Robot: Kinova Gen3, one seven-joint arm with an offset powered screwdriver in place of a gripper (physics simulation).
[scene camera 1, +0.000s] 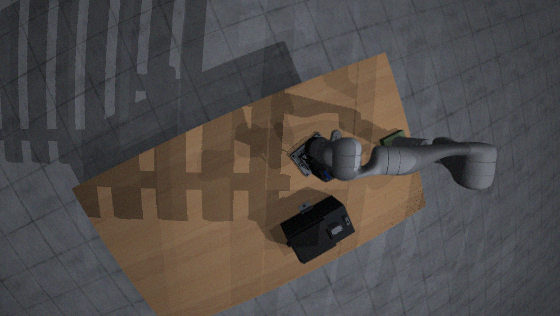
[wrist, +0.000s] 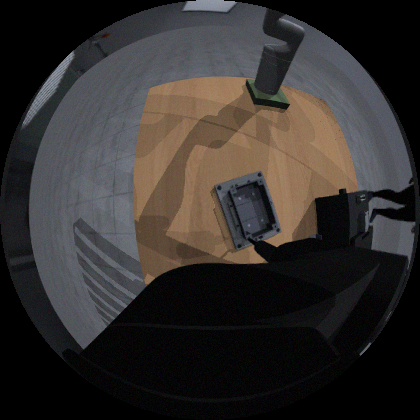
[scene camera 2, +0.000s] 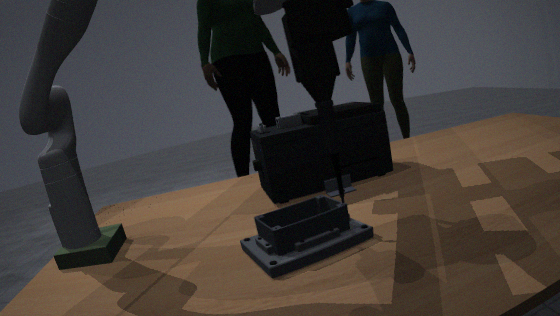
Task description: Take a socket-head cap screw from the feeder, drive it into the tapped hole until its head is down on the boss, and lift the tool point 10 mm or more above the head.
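Observation:
The screwdriver's thin dark bit (scene camera 2: 343, 199) (wrist: 251, 240) points down, tilted slightly, with its tip at one corner of the open grey housing (scene camera 2: 305, 231) (wrist: 254, 212). Whether the tip touches the corner boss cannot be told. No screw can be made out at the tip, and the tapped hole is too small or hidden to see. The housing stands on a grey base plate (scene camera 1: 299, 162) (scene camera 2: 361, 234) (wrist: 225, 209) with holes at its corners. In scene camera 1 the arm covers the tool point. The black feeder (scene camera 1: 320, 232) (scene camera 2: 295, 162) (wrist: 332, 220) stands apart from the housing.
A small grey bracket (scene camera 1: 304, 206) (scene camera 2: 340, 186) sticks out from the feeder's side facing the housing. The arm's base stands on a green block (scene camera 1: 392, 137) (scene camera 2: 112, 247) (wrist: 265, 100) at the wooden table's (scene camera 1: 200, 250) edge. Two people (scene camera 2: 245, 75) (scene camera 2: 382, 55) stand behind the feeder. Shadows cross the table.

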